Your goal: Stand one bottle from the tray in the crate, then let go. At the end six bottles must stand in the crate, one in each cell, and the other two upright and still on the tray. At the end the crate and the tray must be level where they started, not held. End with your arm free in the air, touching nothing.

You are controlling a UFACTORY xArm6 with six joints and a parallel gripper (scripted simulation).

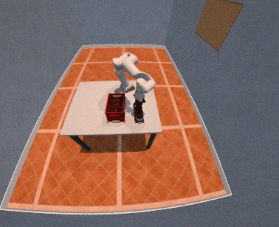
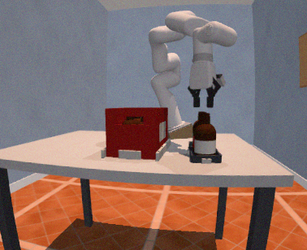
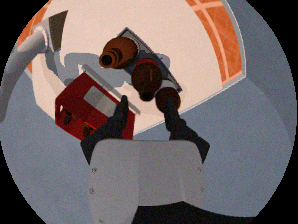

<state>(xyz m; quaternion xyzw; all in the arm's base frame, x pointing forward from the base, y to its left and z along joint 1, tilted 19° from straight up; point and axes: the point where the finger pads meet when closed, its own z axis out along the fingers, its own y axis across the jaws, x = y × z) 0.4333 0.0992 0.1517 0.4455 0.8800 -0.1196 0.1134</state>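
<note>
The brown bottle is 110 mm below my hand. The rest, counted from my hand: red crate 240 mm to the right, 110 mm below, 70 mm behind; tray 180 mm below.
</note>
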